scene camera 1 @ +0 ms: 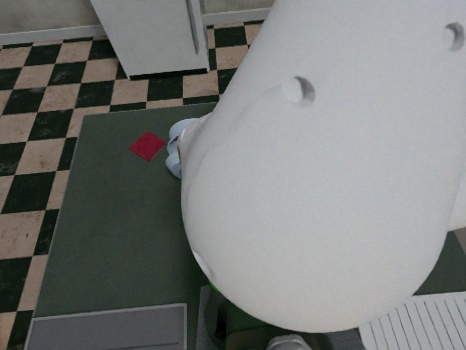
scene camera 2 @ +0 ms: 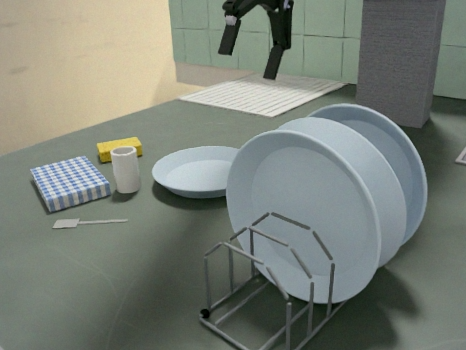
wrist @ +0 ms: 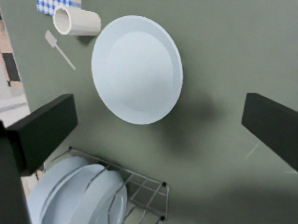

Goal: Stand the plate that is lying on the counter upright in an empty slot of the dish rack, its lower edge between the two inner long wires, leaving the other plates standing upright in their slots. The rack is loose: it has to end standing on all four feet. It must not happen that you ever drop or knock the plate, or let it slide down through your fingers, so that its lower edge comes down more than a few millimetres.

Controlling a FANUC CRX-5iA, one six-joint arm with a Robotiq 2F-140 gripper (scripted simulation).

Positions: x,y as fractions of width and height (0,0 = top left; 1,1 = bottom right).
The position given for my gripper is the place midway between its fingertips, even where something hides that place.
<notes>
I see my gripper (scene camera 2: 0.53,0.20), a pale blue plate (scene camera 2: 0.43,0.49), a white cup (scene camera 2: 0.27,0.47), a pale blue plate (scene camera 2: 0.63,0.50), a pale blue plate (scene camera 2: 0.80,0.48) and a pale blue plate (scene camera 2: 0.85,0.42).
The white cup shows as well in the wrist view (wrist: 0.30,0.11). My gripper is seen too in the wrist view (wrist: 0.54,0.49).
</notes>
